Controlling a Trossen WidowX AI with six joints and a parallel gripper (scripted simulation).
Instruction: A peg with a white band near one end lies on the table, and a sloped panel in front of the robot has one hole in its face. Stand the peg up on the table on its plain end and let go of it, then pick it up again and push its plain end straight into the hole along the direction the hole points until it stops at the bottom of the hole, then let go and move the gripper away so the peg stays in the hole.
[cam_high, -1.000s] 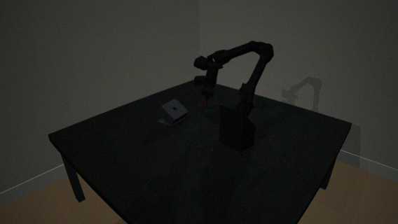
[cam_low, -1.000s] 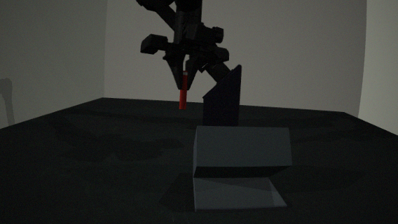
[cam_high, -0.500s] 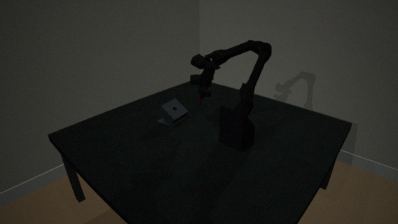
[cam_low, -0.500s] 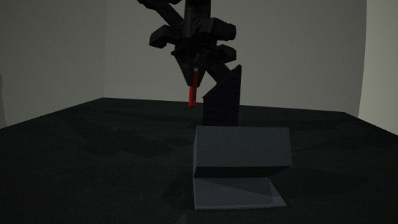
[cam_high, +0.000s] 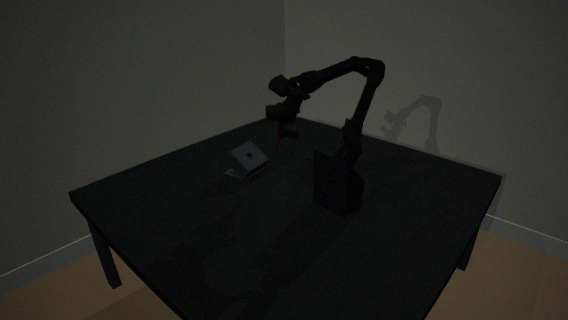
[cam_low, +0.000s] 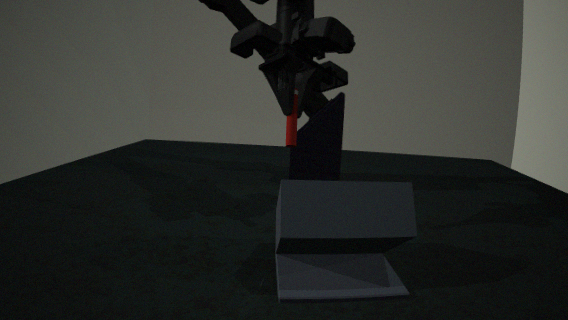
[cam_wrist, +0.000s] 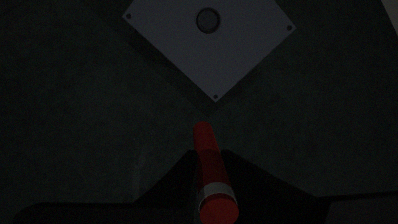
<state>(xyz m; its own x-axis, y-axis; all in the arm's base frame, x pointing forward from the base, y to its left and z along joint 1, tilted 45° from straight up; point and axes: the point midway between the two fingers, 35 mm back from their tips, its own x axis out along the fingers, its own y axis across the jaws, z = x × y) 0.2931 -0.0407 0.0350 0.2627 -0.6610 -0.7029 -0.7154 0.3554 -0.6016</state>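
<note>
The grey sloped panel is 120 mm ahead of my gripper tip, 60 mm to the left of it and 100 mm below it. The rest, counted from my gripper tip: red peg: 10 mm behind, 20 mm above.
</note>
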